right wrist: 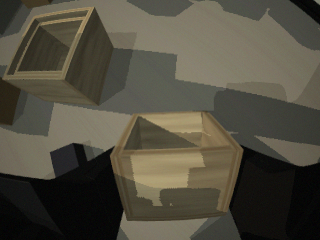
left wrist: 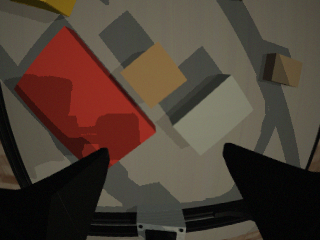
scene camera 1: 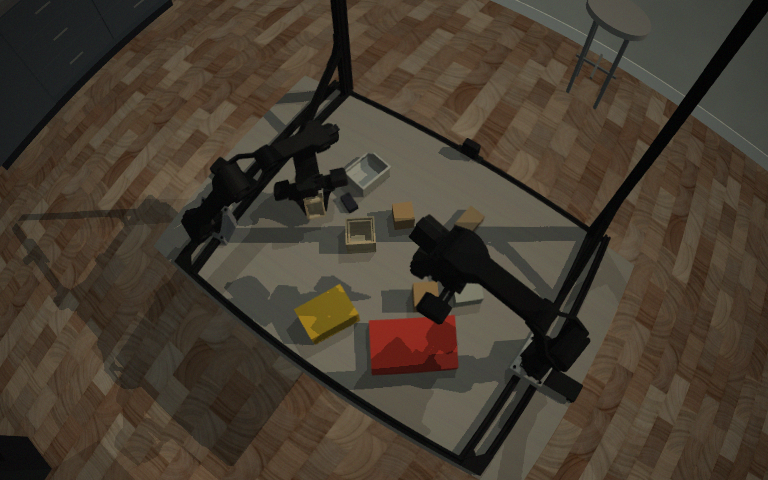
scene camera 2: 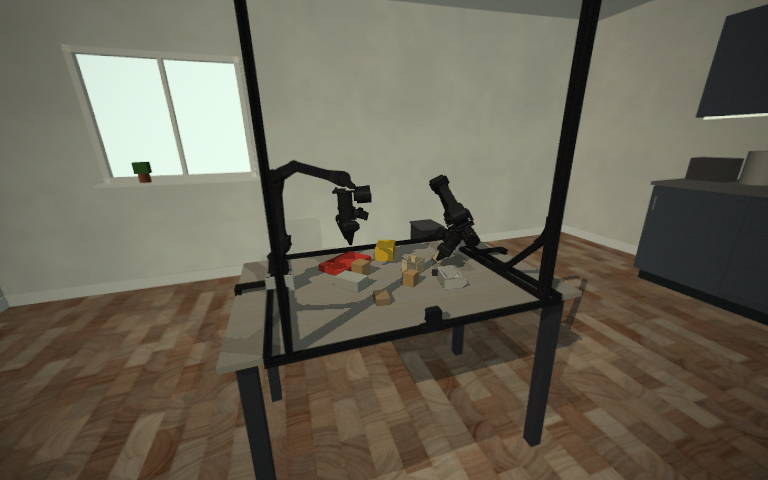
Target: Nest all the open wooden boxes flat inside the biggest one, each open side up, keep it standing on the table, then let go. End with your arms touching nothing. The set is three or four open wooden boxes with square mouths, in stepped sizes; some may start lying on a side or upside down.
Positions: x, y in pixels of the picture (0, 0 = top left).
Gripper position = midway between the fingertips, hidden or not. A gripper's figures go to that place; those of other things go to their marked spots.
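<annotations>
Distances from the lens: my right gripper (scene camera 1: 316, 212), 1.27 m from the lens; a red block (scene camera 1: 413, 345), 1.16 m from the lens; a yellow block (scene camera 1: 331, 312), 1.15 m from the lens; my left gripper (scene camera 1: 448, 290), 1.07 m from the lens.
</annotations>
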